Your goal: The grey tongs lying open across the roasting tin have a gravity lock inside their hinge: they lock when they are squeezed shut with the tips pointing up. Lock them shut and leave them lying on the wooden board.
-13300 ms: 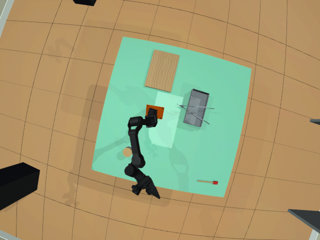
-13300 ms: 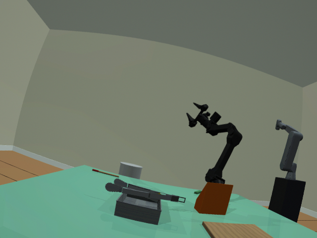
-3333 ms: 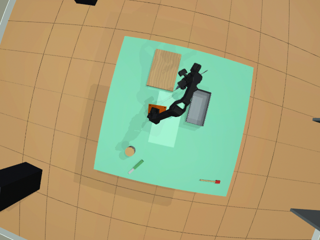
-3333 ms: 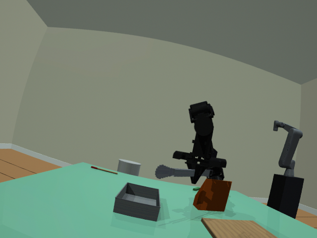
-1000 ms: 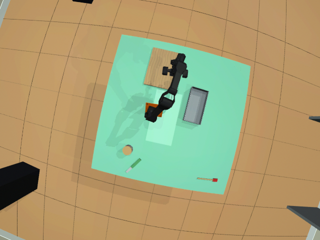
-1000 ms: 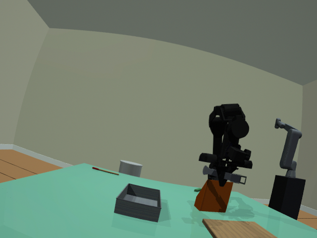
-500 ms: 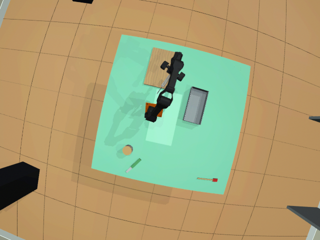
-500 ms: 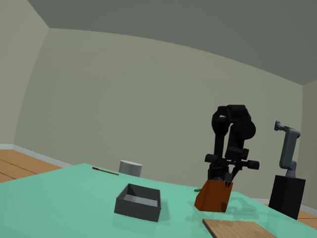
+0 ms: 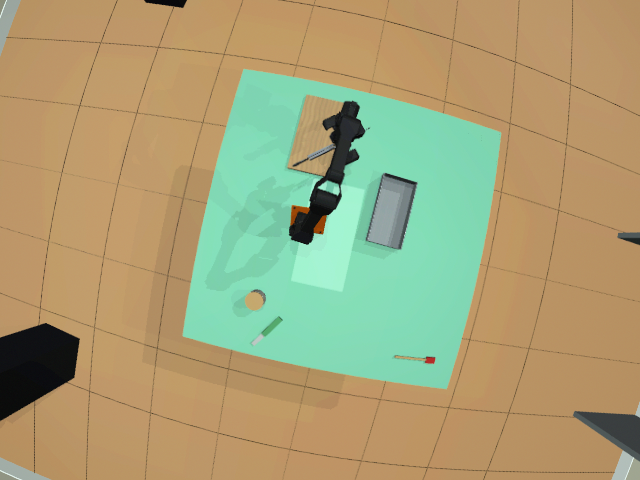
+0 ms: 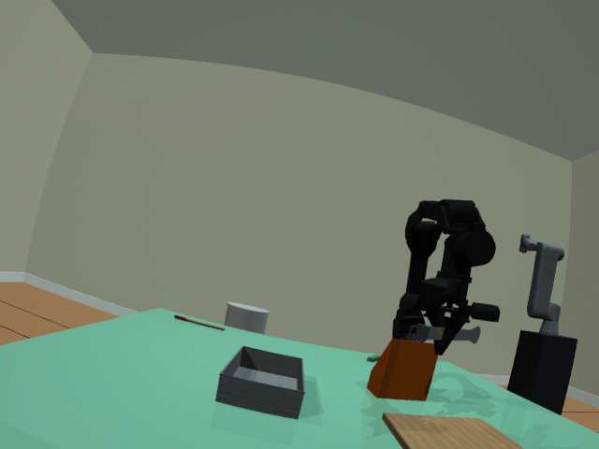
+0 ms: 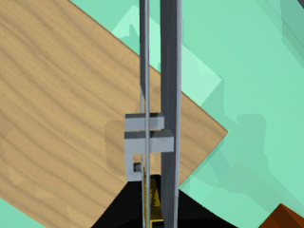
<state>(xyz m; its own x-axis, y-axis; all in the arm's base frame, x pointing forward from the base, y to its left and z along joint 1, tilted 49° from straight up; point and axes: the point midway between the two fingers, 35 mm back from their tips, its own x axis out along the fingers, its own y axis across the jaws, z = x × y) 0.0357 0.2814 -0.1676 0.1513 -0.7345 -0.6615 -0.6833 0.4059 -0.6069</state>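
My gripper tip is now 10 mm short of the yellow lock piece, 10 mm to the right of it and 40 mm below it. Round my gripper tip: tan round object 160 mm behind, 700 mm to the right, 130 mm below; then wooden board 80 mm behind, 70 mm to the left, 160 mm below; then grey roasting tin 300 mm ahead, 170 mm to the right, 140 mm below.
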